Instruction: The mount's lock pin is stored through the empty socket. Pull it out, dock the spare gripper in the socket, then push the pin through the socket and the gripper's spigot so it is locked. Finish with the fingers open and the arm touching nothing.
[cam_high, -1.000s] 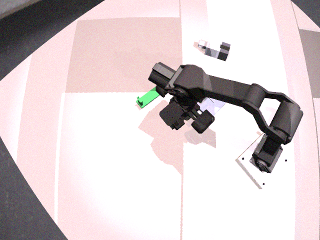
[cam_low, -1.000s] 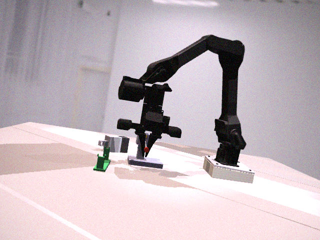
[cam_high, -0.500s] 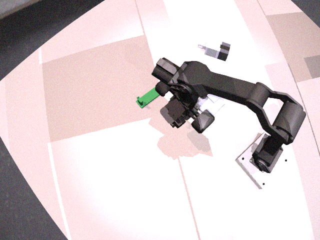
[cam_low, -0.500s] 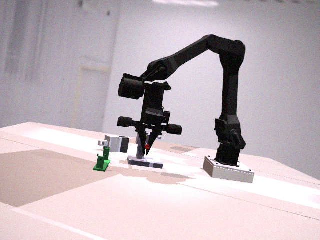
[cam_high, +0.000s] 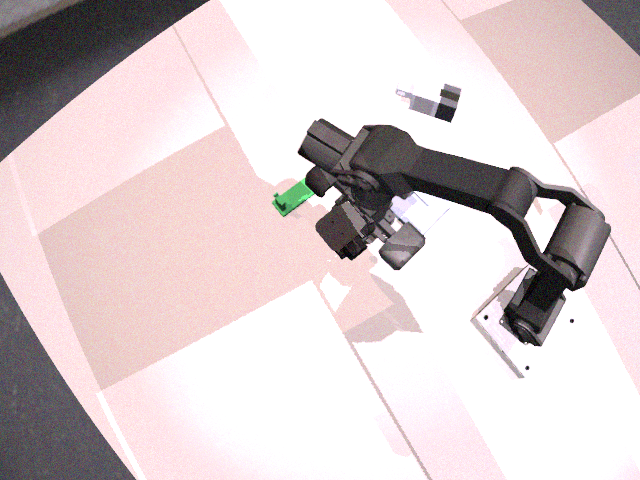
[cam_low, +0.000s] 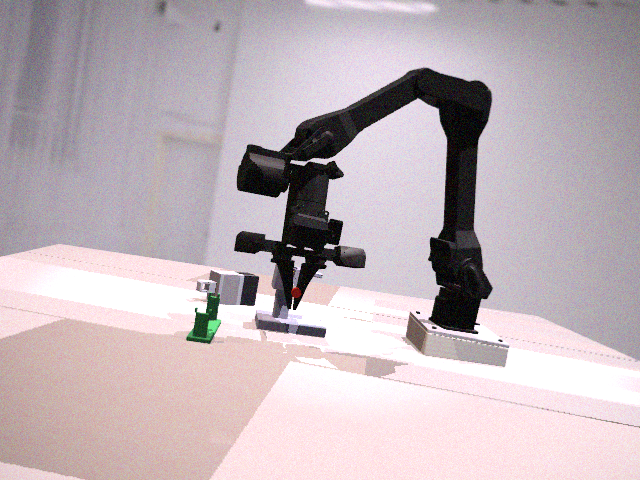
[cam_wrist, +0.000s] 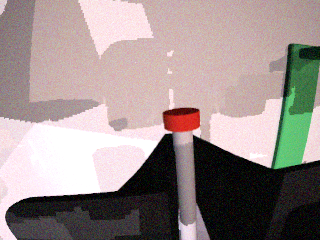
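Now: gripper tip 12 cm short of the green rack, 3 cm to the left of it and 3 cm above it. Round my gripper tip: spare gripper: 6 cm ahead, 28 cm to the right, 2 cm below; then grey mount: 2 cm behind, 11 cm to the right.
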